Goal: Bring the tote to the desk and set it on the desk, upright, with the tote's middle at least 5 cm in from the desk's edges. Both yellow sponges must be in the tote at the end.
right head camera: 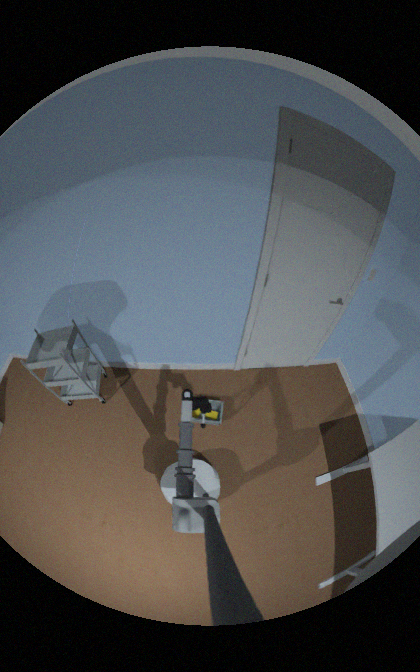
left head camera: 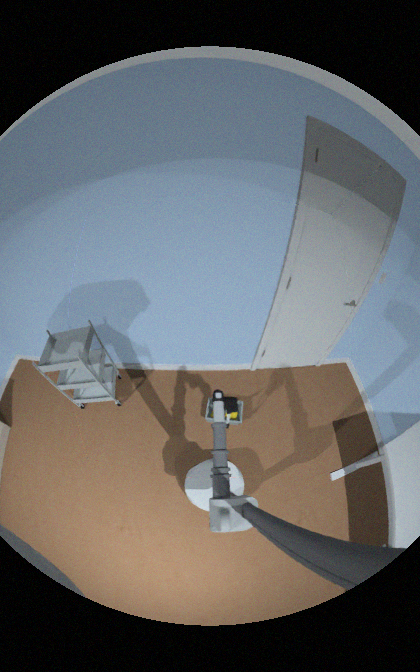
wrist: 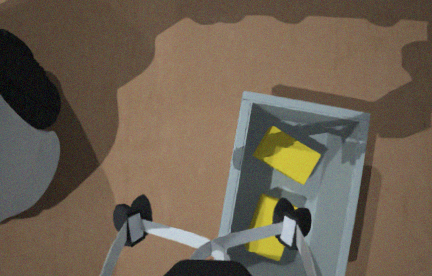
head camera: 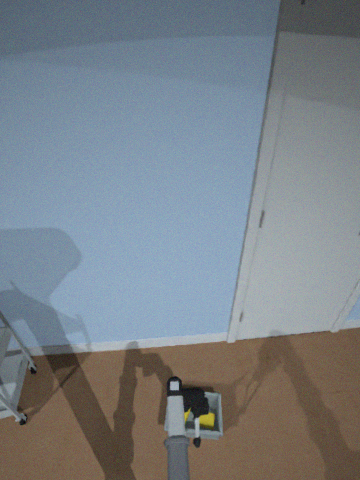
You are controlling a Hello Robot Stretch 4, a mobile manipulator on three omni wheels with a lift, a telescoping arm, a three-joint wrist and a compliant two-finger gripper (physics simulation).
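Frame: origin at the robot's base, x right, y ahead, z up, level; millimetres.
Seen in the pictures: gripper, fingertip midpoint: (wrist: 212, 213) (head camera: 195, 426).
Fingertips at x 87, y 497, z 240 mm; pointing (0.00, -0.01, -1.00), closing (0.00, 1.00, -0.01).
A point is followed by its place in that frame.
The grey tote (head camera: 220, 415) @[z 93, x 238, y 580 mm] (left head camera: 242, 413) (wrist: 307, 104) @[z 93, x -45, y 634 mm] stands upright on the floor, below my wrist. Two yellow sponges lie in it: one sponge (head camera: 207, 419) (right head camera: 212, 414) (wrist: 295, 161) towards the far end in the wrist view, the other sponge (wrist: 262, 239) @[z 21, x 183, y 582 mm] nearer, partly behind a fingertip. My gripper (wrist: 212, 213) @[z 240, x 87, y 497 mm] is open and empty above the tote. In the wrist view, its left fingertip is over the floor outside the tote and its right one over the inside, with the left long wall between them. The arm hides part of the tote in the head view. I cannot identify the desk with certainty.
A grey shelf cart (left head camera: 70, 345) (right head camera: 52, 345) stands at the left by the blue wall. A white door (head camera: 300, 225) @[z 946, x 697, y 1094 mm] is at the right. White bars (right head camera: 345, 472) low at the right may be furniture legs. My round base (left head camera: 200, 490) is near the tote.
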